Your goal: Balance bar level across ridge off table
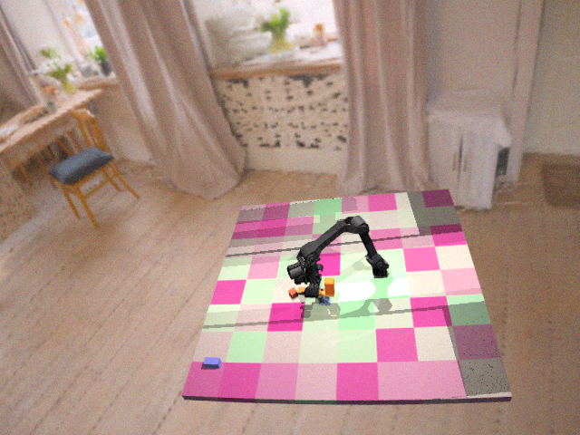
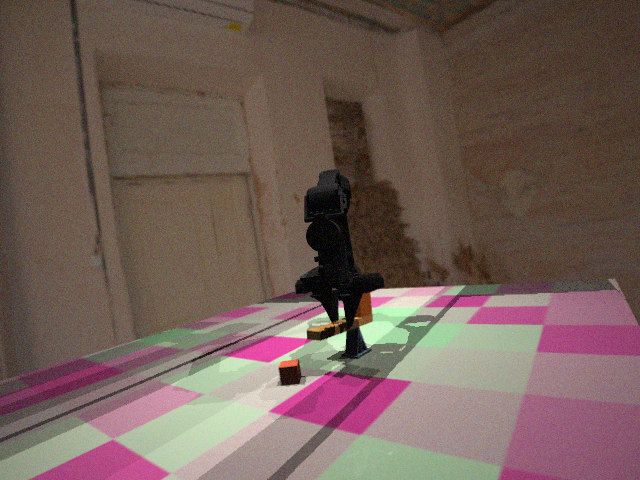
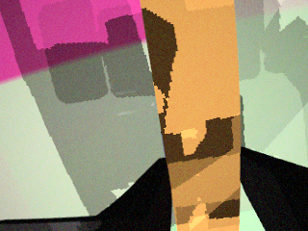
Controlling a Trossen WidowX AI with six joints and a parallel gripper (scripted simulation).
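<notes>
Now: gripper tip 120 mm short of the small cube, 50 mm above it and 40 mm to the left of it. Round my gripper tip: blue block 440 mm ahead, 340 mm to the left, 50 mm below.
</notes>
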